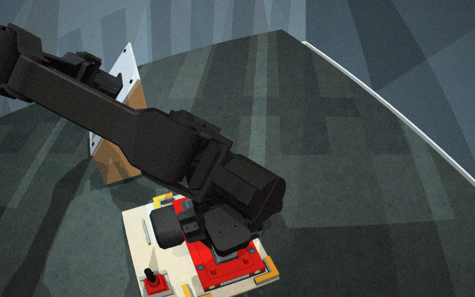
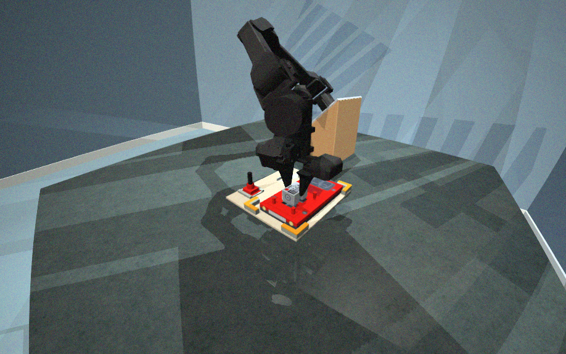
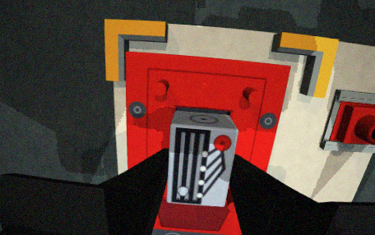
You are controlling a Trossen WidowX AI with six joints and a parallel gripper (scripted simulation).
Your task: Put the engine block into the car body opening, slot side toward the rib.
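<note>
Right now my gripper tip is 10 mm above the grey engine block. Round my gripper tip: grey bar (40 mm behind, 30 mm to the right, 40 mm below).
</note>
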